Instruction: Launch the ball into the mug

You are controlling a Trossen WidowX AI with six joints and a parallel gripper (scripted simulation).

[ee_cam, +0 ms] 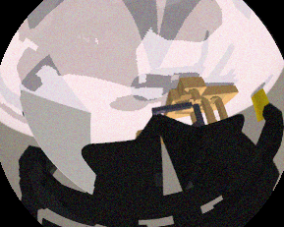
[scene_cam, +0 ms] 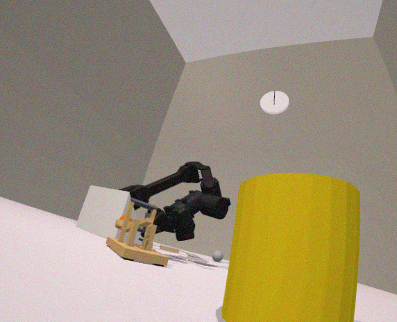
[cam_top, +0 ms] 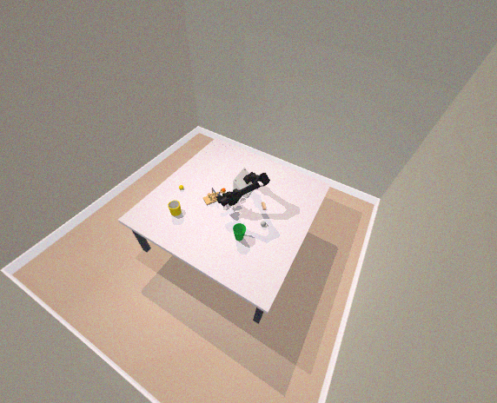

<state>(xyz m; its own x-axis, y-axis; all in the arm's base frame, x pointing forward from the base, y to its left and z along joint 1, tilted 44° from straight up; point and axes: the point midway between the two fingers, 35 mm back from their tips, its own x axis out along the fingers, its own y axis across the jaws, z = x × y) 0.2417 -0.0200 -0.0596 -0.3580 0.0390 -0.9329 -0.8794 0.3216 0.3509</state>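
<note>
The orange ball is 30 mm behind my gripper tip, 30 mm to the right of it and 20 mm above it. Also, from my gripper tip: wooden block: 110 mm behind, 320 mm to the left, 30 mm below; then wooden catapult: 30 mm ahead, 50 mm to the right, 10 mm above; then yellow ball: 110 mm ahead, 380 mm to the right, 20 mm below.
</note>
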